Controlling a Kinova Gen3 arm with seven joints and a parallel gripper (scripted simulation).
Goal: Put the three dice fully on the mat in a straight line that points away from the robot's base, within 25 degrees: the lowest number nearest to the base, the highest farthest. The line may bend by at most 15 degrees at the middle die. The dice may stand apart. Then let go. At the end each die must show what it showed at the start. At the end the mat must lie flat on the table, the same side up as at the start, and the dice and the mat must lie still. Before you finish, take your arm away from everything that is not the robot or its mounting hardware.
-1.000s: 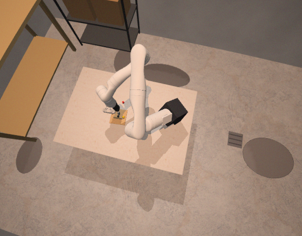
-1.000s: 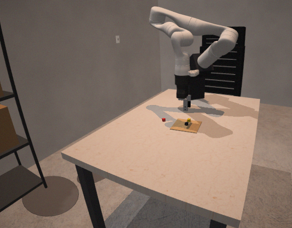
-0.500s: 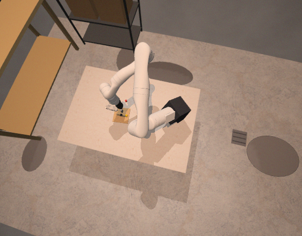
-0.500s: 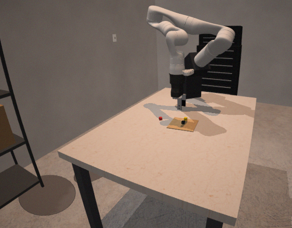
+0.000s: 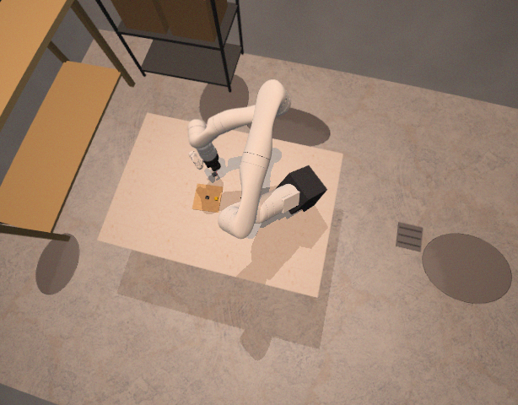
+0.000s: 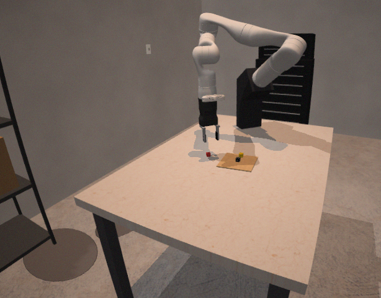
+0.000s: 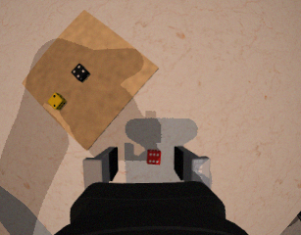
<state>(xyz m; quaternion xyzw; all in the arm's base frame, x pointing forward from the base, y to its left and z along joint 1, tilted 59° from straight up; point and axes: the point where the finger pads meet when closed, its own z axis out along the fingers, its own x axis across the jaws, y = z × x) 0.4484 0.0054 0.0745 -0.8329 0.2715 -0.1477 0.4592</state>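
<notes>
The red die is 8 cm below my hand and 1 cm to the right of it. The rest, counted from my hand: tan mat (12 cm to the left, 9 cm below, 4 cm behind); black die (12 cm to the left, 8 cm below, 4 cm behind); yellow die (10 cm to the left, 9 cm behind, 8 cm below).
</notes>
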